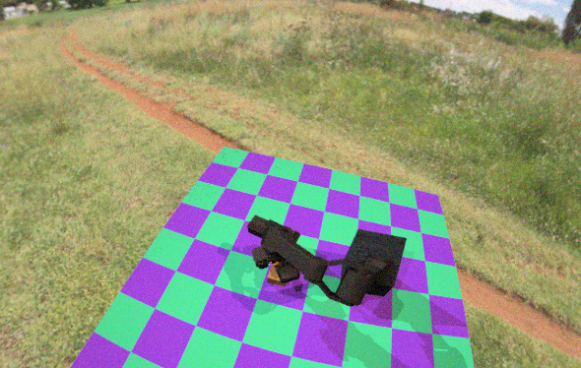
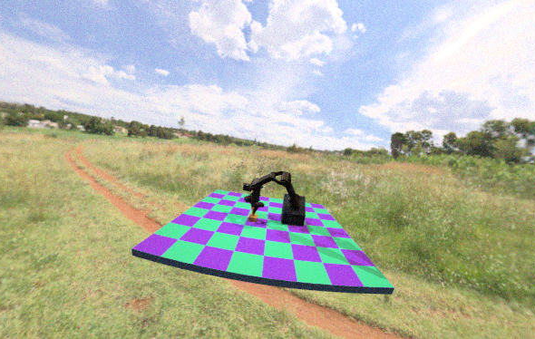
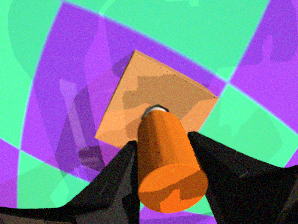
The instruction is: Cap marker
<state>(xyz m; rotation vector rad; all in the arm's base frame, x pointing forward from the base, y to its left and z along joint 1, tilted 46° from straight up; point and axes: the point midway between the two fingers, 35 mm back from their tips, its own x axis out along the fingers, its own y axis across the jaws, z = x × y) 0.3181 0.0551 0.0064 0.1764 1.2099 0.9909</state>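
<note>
My gripper tip is now right at the marker. Also, from my gripper tip: orange cap: 1 cm above; holder block: 5 cm below.
</note>
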